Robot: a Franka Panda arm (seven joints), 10 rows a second.
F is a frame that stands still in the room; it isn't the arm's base.
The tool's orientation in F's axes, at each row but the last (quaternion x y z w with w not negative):
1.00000, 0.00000, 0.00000, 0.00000
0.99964, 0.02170, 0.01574, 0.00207
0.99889, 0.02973, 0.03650, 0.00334
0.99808, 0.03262, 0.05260, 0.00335
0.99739, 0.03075, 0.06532, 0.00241
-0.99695, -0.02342, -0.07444, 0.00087
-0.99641, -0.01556, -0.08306, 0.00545
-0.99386, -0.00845, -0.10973, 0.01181
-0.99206, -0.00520, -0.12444, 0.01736
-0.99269, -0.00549, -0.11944, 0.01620
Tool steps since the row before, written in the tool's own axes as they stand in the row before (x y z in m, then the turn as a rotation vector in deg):
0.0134, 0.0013, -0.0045, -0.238, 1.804, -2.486
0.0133, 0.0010, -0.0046, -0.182, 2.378, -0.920
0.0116, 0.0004, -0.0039, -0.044, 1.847, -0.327
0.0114, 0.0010, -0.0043, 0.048, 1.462, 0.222
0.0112, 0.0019, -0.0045, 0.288, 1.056, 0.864
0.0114, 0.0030, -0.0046, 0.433, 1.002, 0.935
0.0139, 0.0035, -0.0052, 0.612, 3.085, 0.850
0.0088, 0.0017, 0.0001, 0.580, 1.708, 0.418
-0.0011, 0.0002, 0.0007, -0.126, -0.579, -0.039
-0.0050, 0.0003, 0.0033, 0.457, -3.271, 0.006
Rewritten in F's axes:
0.0134, -0.0013, 0.0045, -0.238, -1.804, 2.486
0.0132, -0.0004, 0.0050, -0.108, -2.380, 0.925
0.0113, 0.0003, 0.0047, 0.042, -1.845, 0.339
0.0109, -0.0002, 0.0055, 0.166, -1.456, -0.201
0.0106, -0.0012, 0.0059, 0.462, -1.037, -0.810
0.0107, -0.0025, 0.0062, 0.613, -0.976, -0.859
0.0130, -0.0031, 0.0074, 0.842, -3.053, -0.762
0.0086, -0.0016, 0.0018, 0.690, -1.688, -0.318
-0.0009, -0.0002, -0.0010, -0.140, 0.576, 0.026
-0.0041, -0.0002, -0.0044, 0.397, 3.272, 0.204

